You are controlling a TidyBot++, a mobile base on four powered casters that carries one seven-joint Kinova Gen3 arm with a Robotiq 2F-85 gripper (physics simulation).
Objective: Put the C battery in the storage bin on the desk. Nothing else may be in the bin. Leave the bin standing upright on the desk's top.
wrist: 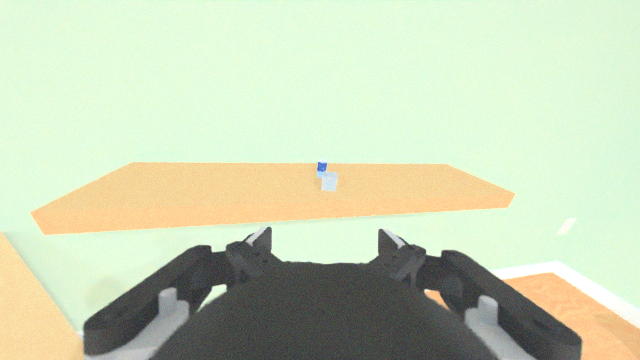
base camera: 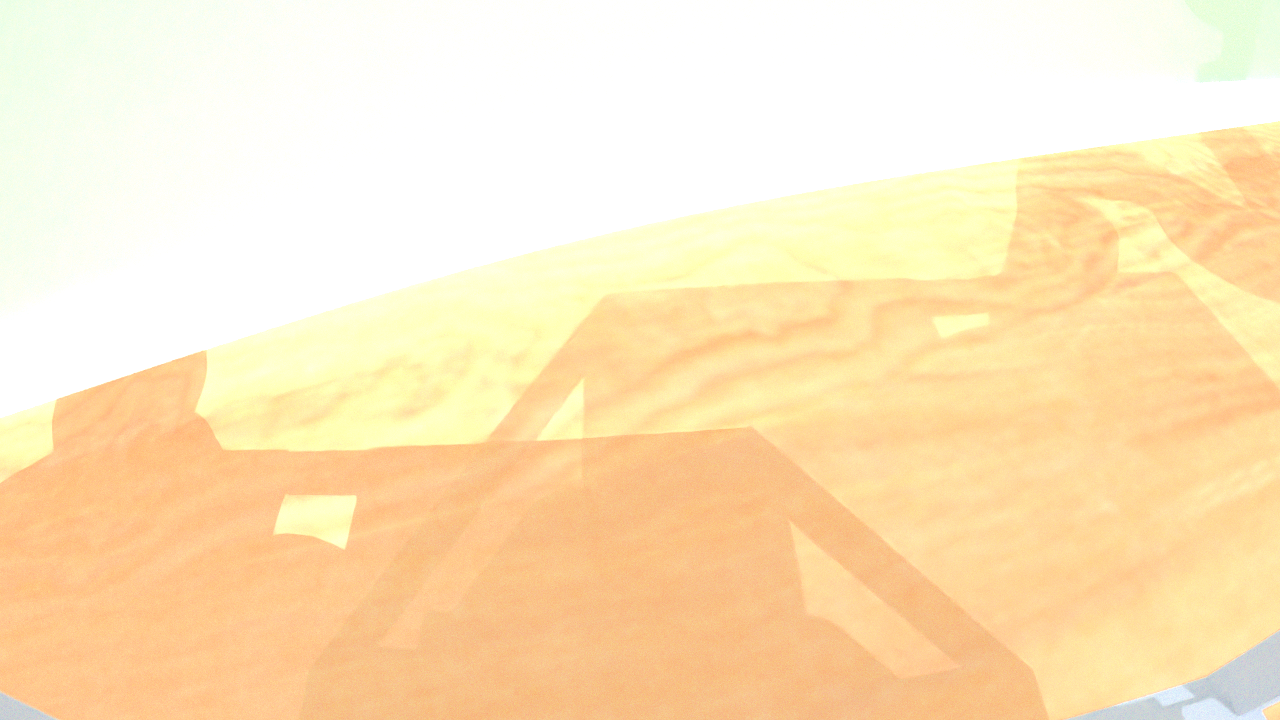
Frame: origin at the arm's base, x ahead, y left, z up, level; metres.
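Seen in the pictures: gripper, fingertip midpoint: [wrist: 324,239].
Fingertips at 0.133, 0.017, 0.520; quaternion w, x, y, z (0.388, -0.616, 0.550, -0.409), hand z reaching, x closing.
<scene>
A point is followed by its place in that frame, as x, y, z.
In the wrist view, a wooden board [wrist: 225,192] {0.385, 0.252, 0.403} is mounted along the wall. A small pale grey, box-like thing [wrist: 329,182] {0.450, 0.016, 0.427} stands on it, right of the middle; I cannot tell for sure that it is the storage bin. A small blue thing with a light blue lower part [wrist: 322,167] {0.528, 0.041, 0.436} shows just behind it and slightly left; I cannot tell whether it is the C battery. My gripper [wrist: 324,239] {0.133, 0.017, 0.520} is open, with nothing between its fingers, well short of the board. The base camera view shows none of these things.
In the wrist view, part of a pale wooden unit [wrist: 30,310] {0.320, 0.885, -0.050} shows at the lower left, and wooden floor [wrist: 575,300] {0.925, -1.542, -0.397} and a white baseboard [wrist: 530,270] {1.078, -1.394, -0.349} at the lower right. In the base camera view, shadows lie across the wooden floor [base camera: 716,537] {0.323, -0.041, -0.397} before an overexposed wall.
</scene>
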